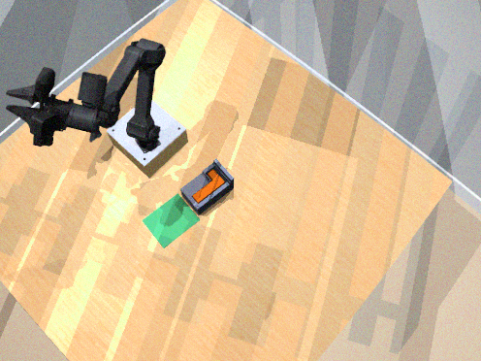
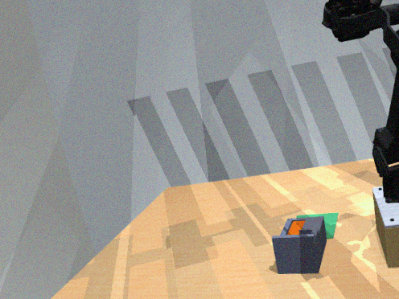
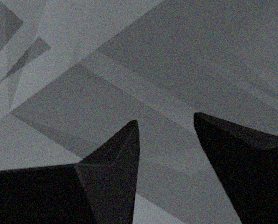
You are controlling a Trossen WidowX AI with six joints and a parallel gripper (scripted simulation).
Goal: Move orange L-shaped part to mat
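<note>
Now: gripper tip 54 cm above the orange L-shaped part, 36 cm to the right of it and 25 cm short of it. Also, from my gripper tip: green mat (60 cm below, 26 cm ahead, 20 cm to the left).
</note>
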